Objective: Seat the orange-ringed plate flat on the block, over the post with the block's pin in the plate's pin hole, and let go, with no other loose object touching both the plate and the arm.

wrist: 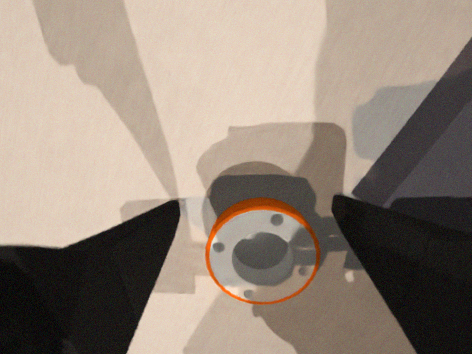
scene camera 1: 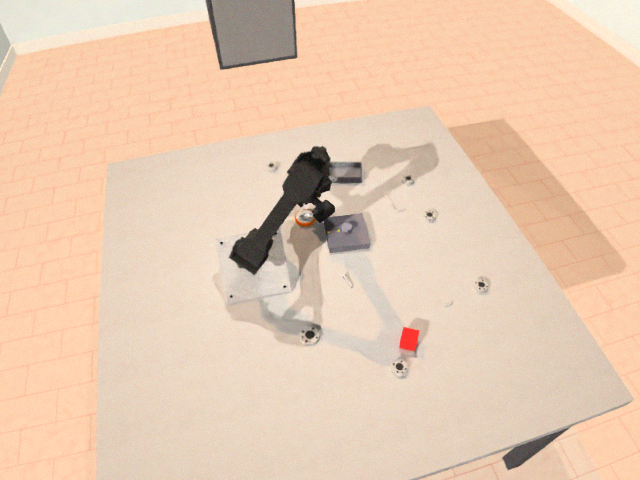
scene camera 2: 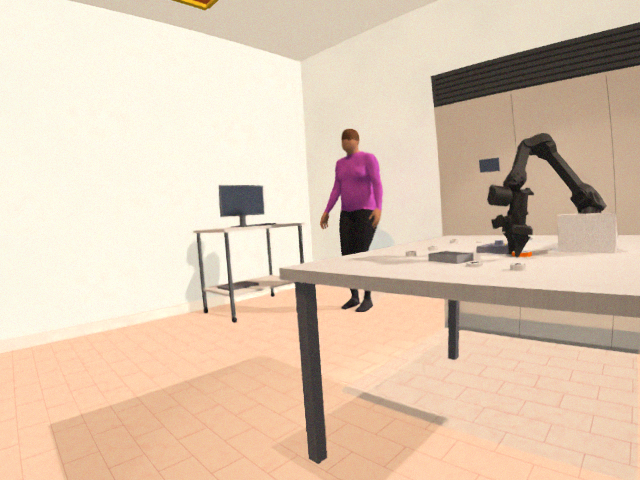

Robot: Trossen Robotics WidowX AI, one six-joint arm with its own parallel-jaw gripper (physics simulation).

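The orange-ringed plate lies flat on the table beside the block. It has a large centre hole and several small holes. My gripper is open and empty, low above the table; in the wrist view its fingers stand left and right of the plate with gaps. The arm hides the fingers in scene camera 1. The purple-grey block is just right of the plate, its bare round post upright. The pin is too small to make out.
An open dark tray lies behind the block in scene camera 1. A red cube, a small white piece and several pale discs, one near the arm's pale base, are on the table. A person stands beyond the table.
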